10 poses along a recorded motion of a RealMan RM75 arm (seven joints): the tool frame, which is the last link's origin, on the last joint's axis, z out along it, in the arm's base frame.
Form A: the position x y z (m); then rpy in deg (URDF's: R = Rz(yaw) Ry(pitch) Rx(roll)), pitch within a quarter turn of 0, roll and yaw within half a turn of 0.
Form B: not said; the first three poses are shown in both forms.
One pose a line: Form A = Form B
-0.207 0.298 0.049 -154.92 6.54 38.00 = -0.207 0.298 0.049 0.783 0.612 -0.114 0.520 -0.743 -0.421
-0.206 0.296 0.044 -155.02 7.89 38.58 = -0.206 0.296 0.044 0.774 0.618 -0.137 0.520 -0.745 -0.418
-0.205 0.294 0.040 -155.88 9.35 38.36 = -0.205 0.294 0.040 0.774 0.612 -0.162 0.514 -0.757 -0.403
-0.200 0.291 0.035 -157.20 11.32 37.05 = -0.200 0.291 0.035 0.783 0.591 -0.196 0.495 -0.782 -0.380
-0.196 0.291 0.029 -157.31 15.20 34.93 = -0.196 0.291 0.029 0.791 0.553 -0.262 0.445 -0.814 -0.372
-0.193 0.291 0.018 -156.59 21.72 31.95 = -0.193 0.291 0.018 0.788 0.492 -0.370 0.361 -0.856 -0.369
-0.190 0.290 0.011 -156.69 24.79 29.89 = -0.190 0.290 0.011 0.787 0.452 -0.419 0.314 -0.879 -0.359
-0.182 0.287 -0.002 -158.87 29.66 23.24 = -0.182 0.287 -0.002 0.798 0.343 -0.495 0.204 -0.927 -0.313
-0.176 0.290 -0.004 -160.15 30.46 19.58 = -0.176 0.290 -0.004 0.812 0.289 -0.507 0.153 -0.944 -0.293
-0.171 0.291 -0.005 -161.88 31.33 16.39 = -0.171 0.291 -0.005 0.819 0.241 -0.520 0.113 -0.957 -0.266
